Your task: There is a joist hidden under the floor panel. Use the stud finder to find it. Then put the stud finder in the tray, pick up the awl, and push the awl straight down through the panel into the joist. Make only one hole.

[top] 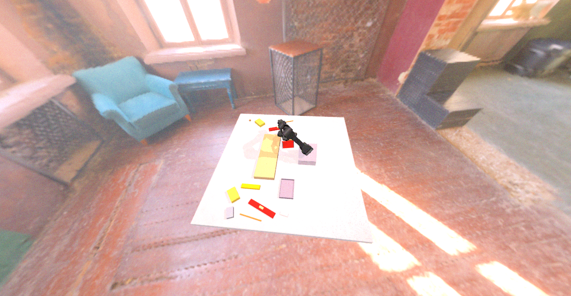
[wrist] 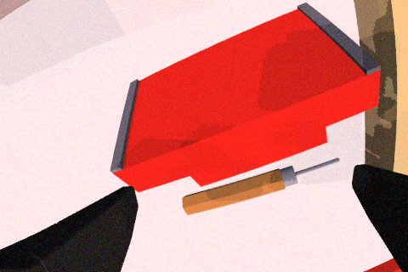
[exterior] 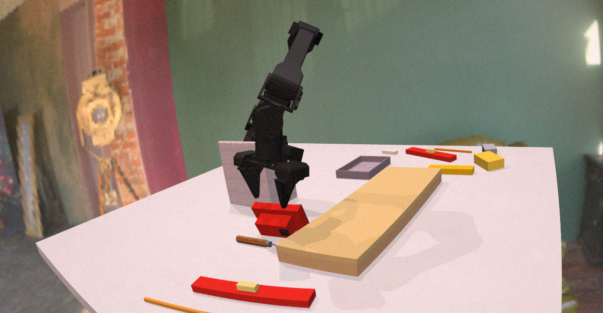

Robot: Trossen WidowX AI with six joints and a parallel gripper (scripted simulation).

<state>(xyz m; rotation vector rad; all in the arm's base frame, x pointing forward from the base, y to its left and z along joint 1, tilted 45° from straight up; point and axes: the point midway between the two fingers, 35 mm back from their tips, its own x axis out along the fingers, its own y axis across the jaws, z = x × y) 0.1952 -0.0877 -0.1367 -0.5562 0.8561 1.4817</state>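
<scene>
The red stud finder is 2 cm ahead of my gripper tip and 6 cm below it. From my gripper tip the other things lie so: awl 1 cm ahead, 6 cm to the right, 7 cm below; grey tray 4 cm behind, 49 cm to the left, 7 cm below; square light 4 cm ahead, 1 cm to the right, 6 cm below.
</scene>
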